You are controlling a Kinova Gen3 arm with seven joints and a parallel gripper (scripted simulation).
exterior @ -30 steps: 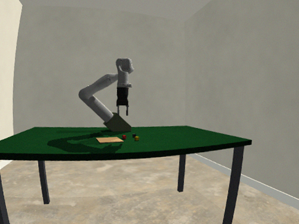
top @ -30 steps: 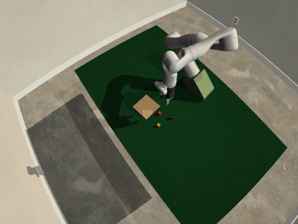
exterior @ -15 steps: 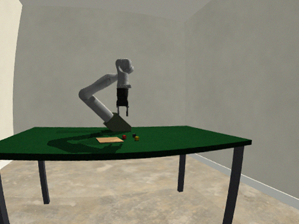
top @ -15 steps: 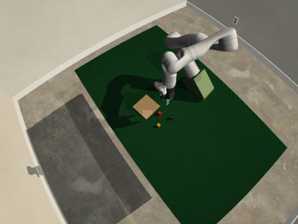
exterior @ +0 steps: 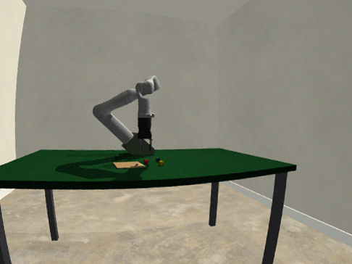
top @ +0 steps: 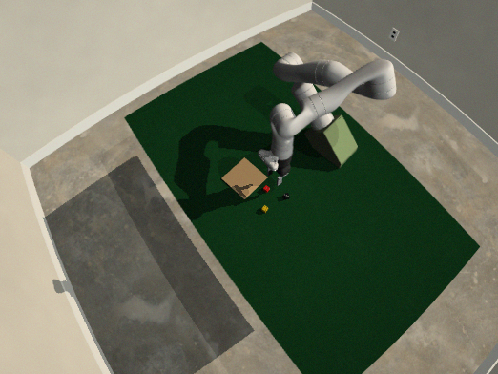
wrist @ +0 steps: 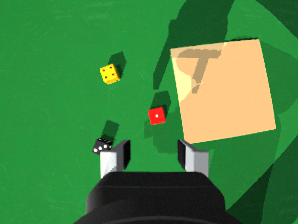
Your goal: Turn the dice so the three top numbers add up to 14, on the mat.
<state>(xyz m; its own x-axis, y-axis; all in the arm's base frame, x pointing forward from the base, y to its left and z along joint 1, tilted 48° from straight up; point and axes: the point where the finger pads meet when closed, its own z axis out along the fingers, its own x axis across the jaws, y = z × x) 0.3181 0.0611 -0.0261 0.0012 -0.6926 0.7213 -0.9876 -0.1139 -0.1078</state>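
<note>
Right now my hand is 70 mm above the red die and 40 mm short of it. Also, from my hand: black die: 70 mm to the left, 70 mm below, 10 mm behind; then yellow die: 100 mm ahead, 70 mm below, 60 mm to the left; then tan mat: 100 mm to the right, 80 mm below, 80 mm ahead.
</note>
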